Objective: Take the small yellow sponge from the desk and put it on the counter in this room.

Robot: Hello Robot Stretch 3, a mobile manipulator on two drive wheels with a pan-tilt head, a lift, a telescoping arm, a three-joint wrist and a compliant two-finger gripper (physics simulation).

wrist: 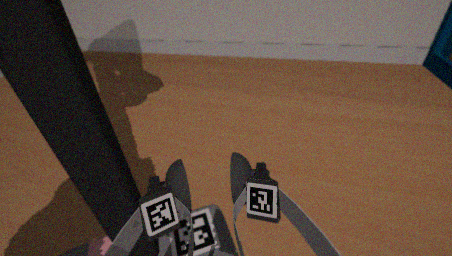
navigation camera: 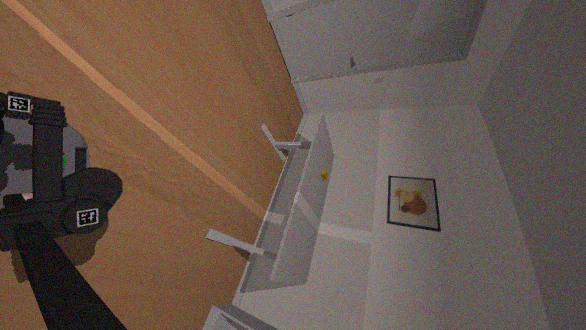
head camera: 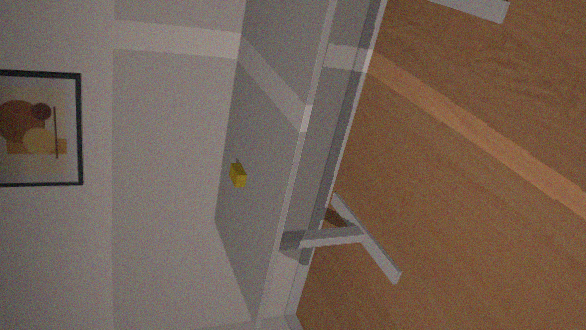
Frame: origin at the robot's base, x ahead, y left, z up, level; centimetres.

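Seen in the pictures: gripper, between the fingertips: [wrist: 209,174].
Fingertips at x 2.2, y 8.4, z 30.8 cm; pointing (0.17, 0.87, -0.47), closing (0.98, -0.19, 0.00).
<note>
A point is followed by its place in that frame.
A small yellow sponge [head camera: 238,175] @(x -179.2, y 8.5, z 75.7 cm) [navigation camera: 324,174] @(x -180.3, y 8.6, z 75.8 cm) lies on the white desk [head camera: 265,165] @(x -156.4, y 11.1, z 72.0 cm) [navigation camera: 312,200] @(x -157.5, y 32.2, z 72.0 cm), near the wall side of the desk top. The desk stands against the wall on T-shaped legs. My gripper [wrist: 209,174] @(x 2.2, y 8.5, z 30.8 cm) is open, with floor showing between its two fingertips. It is far from the desk, and the sponge does not show in the wrist view. No counter can be made out with certainty in these views.
A framed picture [head camera: 79,130] @(x -209.9, y 31.3, z 139.4 cm) [navigation camera: 388,200] @(x -208.8, y 32.7, z 138.9 cm) hangs on the wall above the desk. A pale panelled unit or door [navigation camera: 320,45] @(x -207.2, y -148.2, z 55.4 cm) is beyond the desk's far end. The corner of a blue shelf unit [wrist: 440,55] @(x 128.7, y 63.6, z 7.6 cm) shows at right. My black mast [wrist: 60,110] @(x -6.6, y 11.6, z 37.2 cm) stands left of the gripper.
</note>
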